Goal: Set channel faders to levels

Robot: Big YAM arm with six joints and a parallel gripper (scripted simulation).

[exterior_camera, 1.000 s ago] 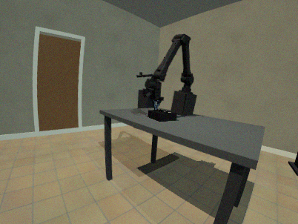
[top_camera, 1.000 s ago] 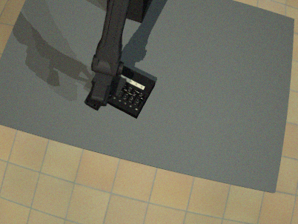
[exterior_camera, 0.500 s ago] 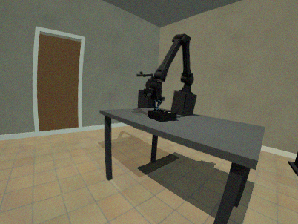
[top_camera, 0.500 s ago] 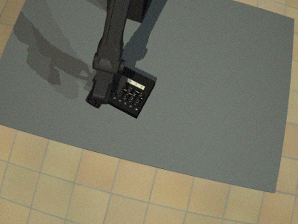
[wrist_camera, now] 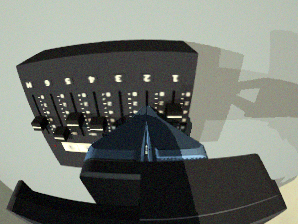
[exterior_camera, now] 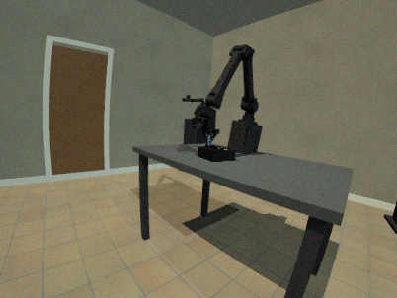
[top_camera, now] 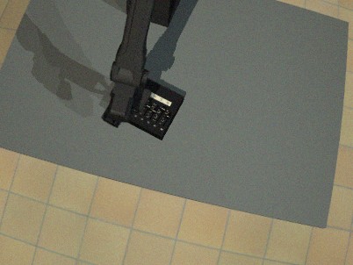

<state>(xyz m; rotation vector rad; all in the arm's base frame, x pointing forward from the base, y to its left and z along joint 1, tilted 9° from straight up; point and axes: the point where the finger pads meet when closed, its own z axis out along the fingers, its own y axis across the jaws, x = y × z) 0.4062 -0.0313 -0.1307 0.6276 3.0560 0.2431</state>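
The fader cap 1 lies 20 mm to the right of my hand and 10 mm behind it. Round my hand: master fader cap (110 mm to the left, 30 mm ahead); fader cap 4 (40 mm to the left, 10 mm ahead); fader cap 5 (60 mm to the left, 20 mm ahead).
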